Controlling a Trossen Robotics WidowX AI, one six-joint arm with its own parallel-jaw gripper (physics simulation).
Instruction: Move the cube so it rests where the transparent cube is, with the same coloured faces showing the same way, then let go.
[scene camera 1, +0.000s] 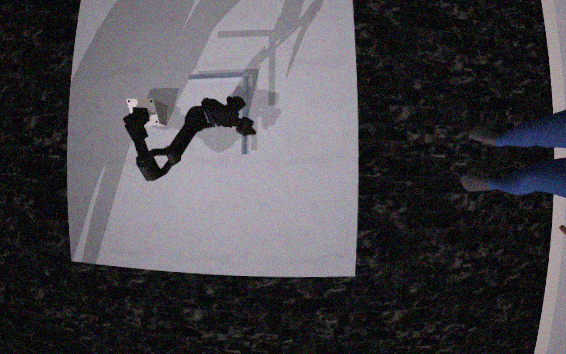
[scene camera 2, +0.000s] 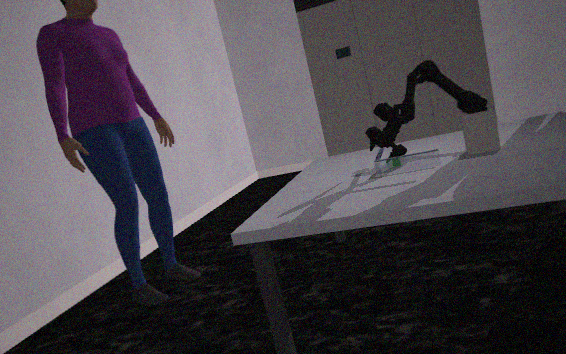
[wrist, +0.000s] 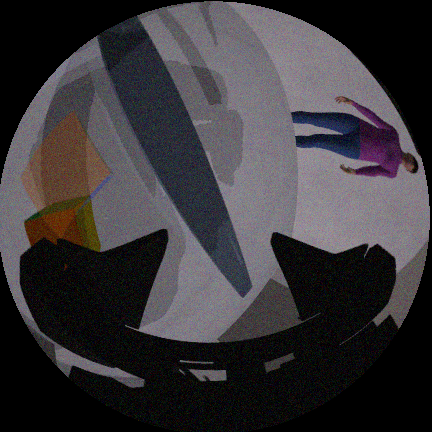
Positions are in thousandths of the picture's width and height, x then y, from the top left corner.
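My gripper (wrist: 513, 547) is 10 cm from the lens. A cube (wrist: 189, 534) is 7 cm from the lens, and a transparent cube (wrist: 154, 395), which I see as well, is 6 cm from the lens.
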